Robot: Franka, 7 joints.
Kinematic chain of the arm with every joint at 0, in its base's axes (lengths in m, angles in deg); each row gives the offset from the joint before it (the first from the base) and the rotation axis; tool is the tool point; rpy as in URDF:
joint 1: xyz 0 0 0.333 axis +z
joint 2: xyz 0 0 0 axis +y
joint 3: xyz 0 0 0.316 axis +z
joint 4: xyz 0.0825 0 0 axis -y
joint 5: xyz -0.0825 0 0.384 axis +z
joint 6: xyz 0 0 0 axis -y
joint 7: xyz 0.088 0 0 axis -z
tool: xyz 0 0 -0.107 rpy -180 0 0
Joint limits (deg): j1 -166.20..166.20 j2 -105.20..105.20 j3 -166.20..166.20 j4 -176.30..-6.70 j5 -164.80..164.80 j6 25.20..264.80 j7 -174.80..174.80
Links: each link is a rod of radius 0.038 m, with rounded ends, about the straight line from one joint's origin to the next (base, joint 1, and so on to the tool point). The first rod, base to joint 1, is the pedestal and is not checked.
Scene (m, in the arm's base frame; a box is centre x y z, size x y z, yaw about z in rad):
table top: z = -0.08
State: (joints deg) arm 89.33 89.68 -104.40 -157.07 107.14 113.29 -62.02
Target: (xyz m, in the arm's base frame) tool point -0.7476 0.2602 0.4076
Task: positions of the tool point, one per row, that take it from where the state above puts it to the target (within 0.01 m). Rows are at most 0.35 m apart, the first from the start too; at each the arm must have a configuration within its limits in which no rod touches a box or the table.
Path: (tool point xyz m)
1: 0.4621 0.0564 0.2825
2: 0.4405 0.2769 0.1902
3: 0.2892 0.4873 0.1181
4: 0.0267 0.6206 0.0930
5: -0.2878 0.6267 0.1330
6: -0.5716 0.4945 0.2417
7: -0.7476 0.2602 0.4076

